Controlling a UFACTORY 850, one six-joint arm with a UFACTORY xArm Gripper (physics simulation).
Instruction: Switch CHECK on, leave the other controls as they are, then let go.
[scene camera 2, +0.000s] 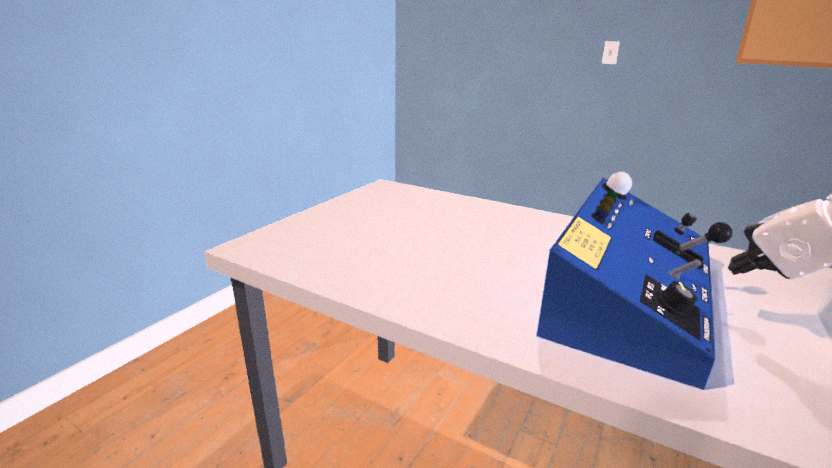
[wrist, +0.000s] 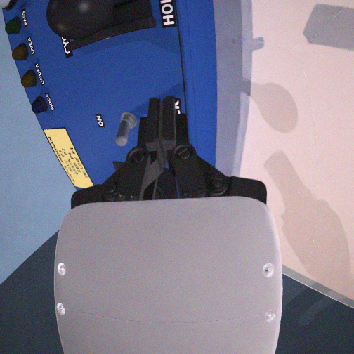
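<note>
The CHECK switch (scene camera 2: 686, 268) (wrist: 124, 131) is a short metal toggle on the sloping face of the blue control box (scene camera 2: 599, 314) (wrist: 150, 70). In the wrist view the ON label (wrist: 100, 120) is left of it; the OFF label is hidden there. Whether the toggle stands at ON or OFF is hard to tell. My gripper (scene camera 2: 734, 268) (wrist: 164, 111) is shut and empty. Its tips are right of the toggle, apart from it, over the lower part of the face, and partly cover the CHECK label (wrist: 177, 106).
A black ball-ended lever (scene camera 2: 720, 232) (wrist: 80, 17) stands beside the toggle, with a small black knob (scene camera 2: 688, 219) beyond it. A rotary dial (scene camera 2: 679, 295) is on the near side. A white dome (scene camera 2: 619, 182) and a yellow note (scene camera 2: 584, 242) (wrist: 67, 157) are higher up. The box stands on a pale table (scene camera 2: 378, 250).
</note>
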